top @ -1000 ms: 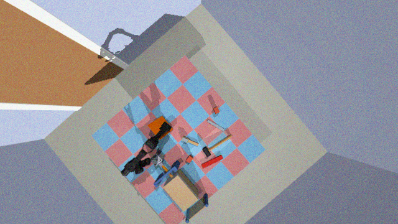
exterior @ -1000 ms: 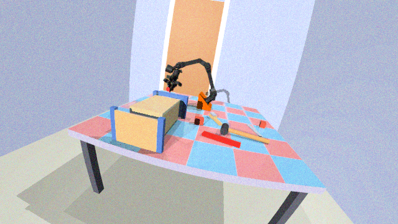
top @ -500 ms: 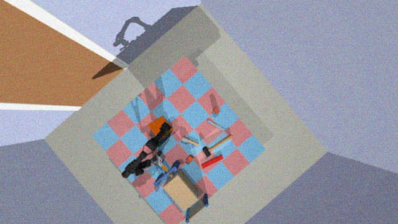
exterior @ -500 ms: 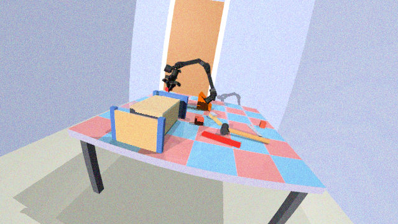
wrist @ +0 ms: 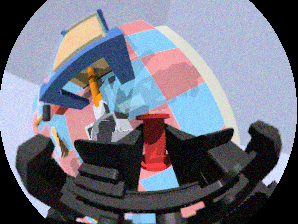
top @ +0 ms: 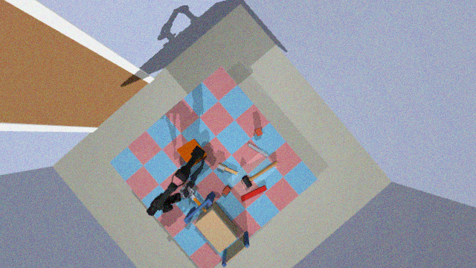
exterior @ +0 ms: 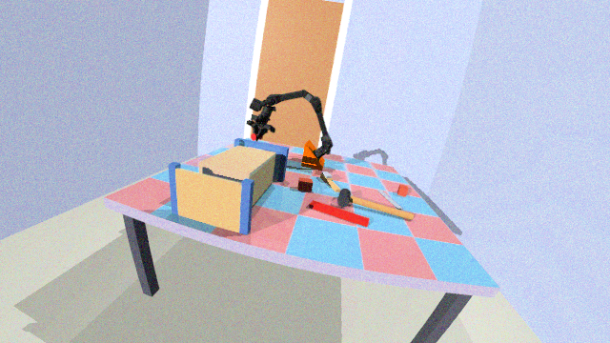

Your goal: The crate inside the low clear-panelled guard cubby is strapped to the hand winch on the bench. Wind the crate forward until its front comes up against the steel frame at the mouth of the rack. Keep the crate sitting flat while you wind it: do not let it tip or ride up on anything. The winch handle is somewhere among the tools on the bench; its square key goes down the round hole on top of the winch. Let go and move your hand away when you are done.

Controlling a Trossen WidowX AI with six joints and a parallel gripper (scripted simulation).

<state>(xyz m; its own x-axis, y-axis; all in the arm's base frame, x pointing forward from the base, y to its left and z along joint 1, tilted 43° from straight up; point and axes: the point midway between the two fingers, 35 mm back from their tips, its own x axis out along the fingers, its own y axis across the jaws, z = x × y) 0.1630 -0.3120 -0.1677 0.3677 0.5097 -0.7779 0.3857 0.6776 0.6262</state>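
Now: gripper tip 170 mm short of the blue steel frame, 110 mm to the right of it and 20 mm above it. The rest, counted from my gripper tip: winch (90 mm to the left, 100 mm below); dark red knob (10 mm behind, 10 mm to the left); cubby (420 mm ahead, 110 mm to the left, 50 mm below).
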